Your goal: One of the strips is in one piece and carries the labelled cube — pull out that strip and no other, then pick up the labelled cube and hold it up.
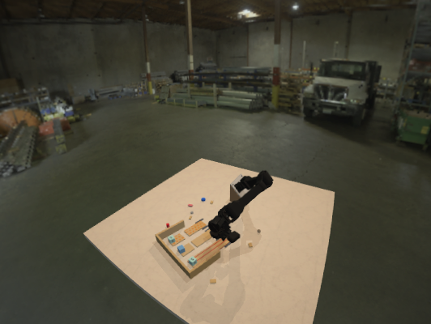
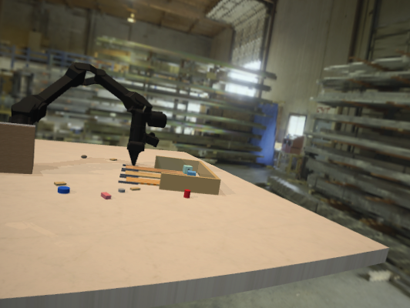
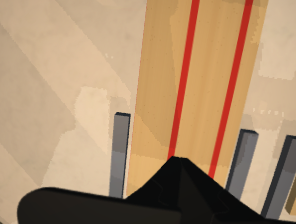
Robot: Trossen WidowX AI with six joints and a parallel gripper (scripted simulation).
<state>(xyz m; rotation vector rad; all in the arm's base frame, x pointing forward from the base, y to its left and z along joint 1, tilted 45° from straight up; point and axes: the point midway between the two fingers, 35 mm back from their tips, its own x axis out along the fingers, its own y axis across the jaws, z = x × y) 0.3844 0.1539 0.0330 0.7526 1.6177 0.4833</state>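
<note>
Right now my gripper tip is 100 mm short of the red-lined strip, 20 mm to the left of it and 10 mm above it. From my gripper tip the other things lie so: pink block (140 mm behind, 370 mm to the right, 10 mm below); blue disc (250 mm behind, 340 mm to the right, 10 mm below); red cylinder (90 mm ahead, 340 mm to the right).
</note>
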